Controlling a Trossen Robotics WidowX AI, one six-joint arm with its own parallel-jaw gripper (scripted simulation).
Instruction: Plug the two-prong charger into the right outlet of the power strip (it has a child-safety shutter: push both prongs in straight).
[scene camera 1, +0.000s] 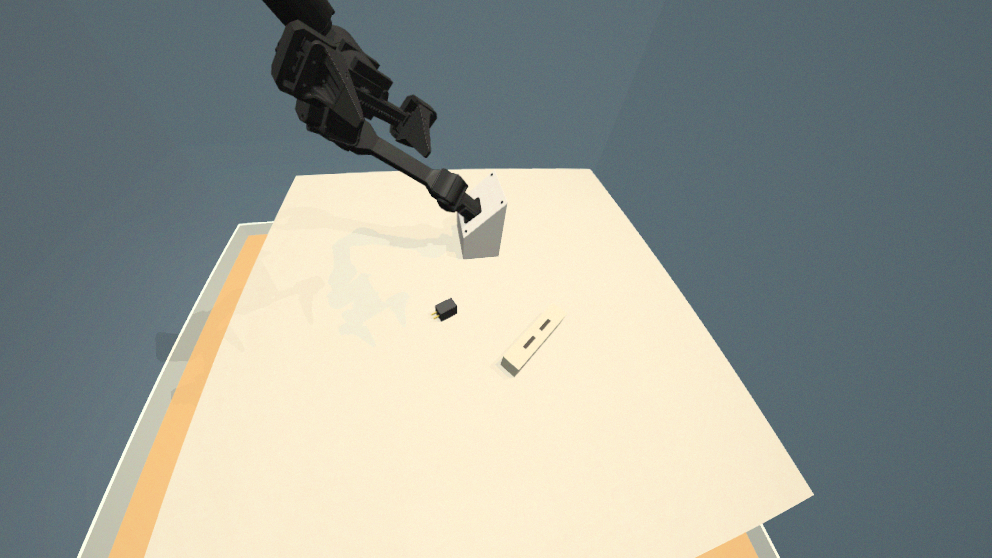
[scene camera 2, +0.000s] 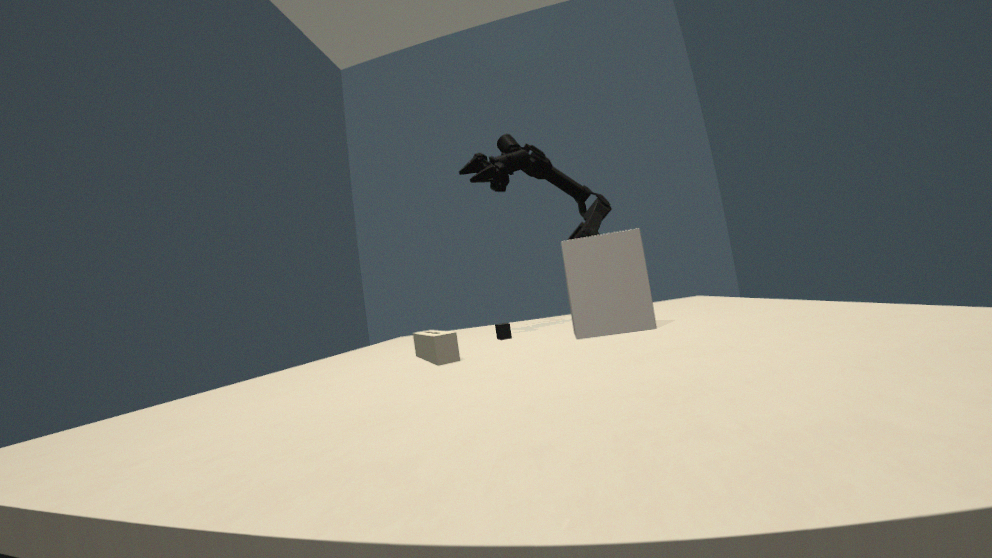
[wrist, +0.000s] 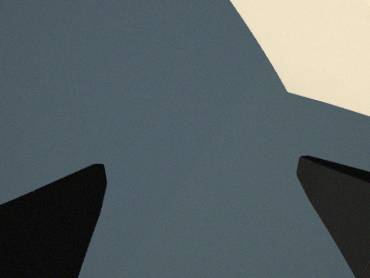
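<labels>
Gripper: in scene camera 1 (398, 141), in scene camera 2, in the wrist view. Same spot on the gripper: (wrist: 54, 224) and (scene camera 2: 471, 170).
</labels>
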